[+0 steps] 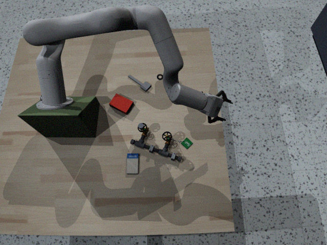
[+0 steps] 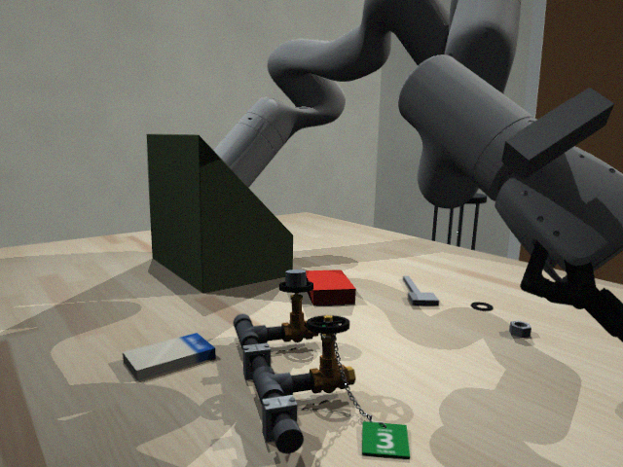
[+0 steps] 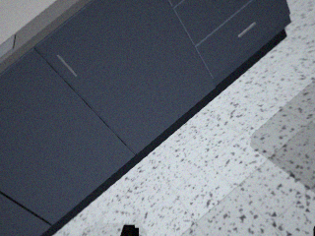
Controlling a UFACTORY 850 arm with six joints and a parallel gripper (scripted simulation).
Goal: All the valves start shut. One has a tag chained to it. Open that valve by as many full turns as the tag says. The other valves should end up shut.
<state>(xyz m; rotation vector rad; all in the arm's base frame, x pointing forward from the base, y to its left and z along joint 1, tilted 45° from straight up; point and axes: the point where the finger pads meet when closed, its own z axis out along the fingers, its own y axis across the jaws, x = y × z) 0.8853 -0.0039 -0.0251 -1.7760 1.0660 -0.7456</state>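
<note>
Now: the green tag 190 mm below my hand, 190 mm behind it and 110 mm to the right of it. Also, from my hand: red block: 570 mm behind, 180 mm below, 110 mm to the left; then grey-and-blue block: 470 mm behind, 240 mm to the right, 190 mm below; then grey bar tool: 470 mm behind, 260 mm to the left, 190 mm below.
</note>
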